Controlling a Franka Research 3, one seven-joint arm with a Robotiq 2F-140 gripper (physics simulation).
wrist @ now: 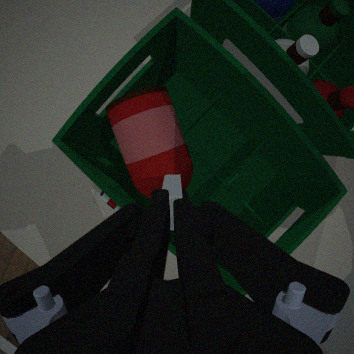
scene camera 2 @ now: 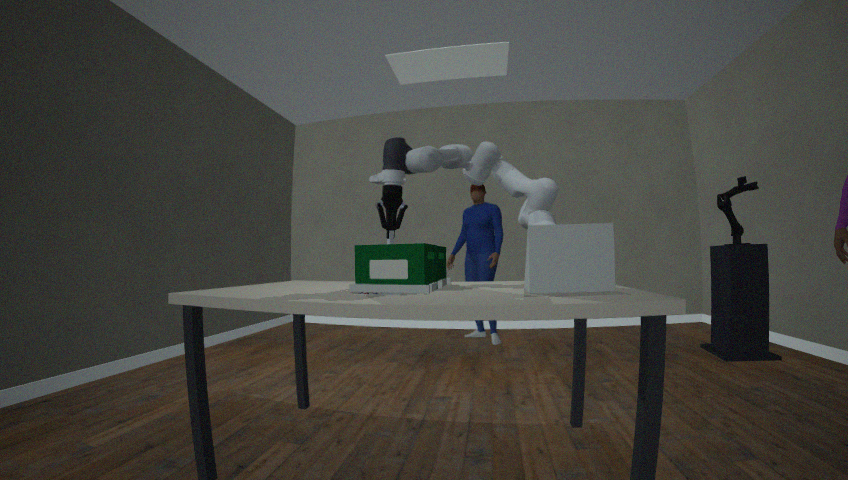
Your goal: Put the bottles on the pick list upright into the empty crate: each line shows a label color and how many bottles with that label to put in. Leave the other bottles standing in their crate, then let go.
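A red bottle [wrist: 150,132] with a pale pink band lies tilted inside a green crate [wrist: 195,55] in the wrist view, its base toward the upper left. Its neck is hidden behind the fingers. My gripper [scene camera 2: 390,236] [wrist: 172,186] is shut and empty, its tips over the bottle's shoulder end. A second green crate [wrist: 250,45] at the upper right holds bottles: a white-capped one [wrist: 306,46], a red one [wrist: 326,90], a dark green one [wrist: 312,27] and a blue one [wrist: 274,7]. The pick list cannot be read in these views.
In the scene view a green crate [scene camera 2: 363,264] with a white label stands on the table [scene camera 2: 285,300]. A white box-like panel [scene camera 2: 571,258] stands at the right, before the arm's base. A person in blue [scene camera 2: 480,240] stands behind the table. A black arm on a pedestal [scene camera 2: 739,303] stands farther right.
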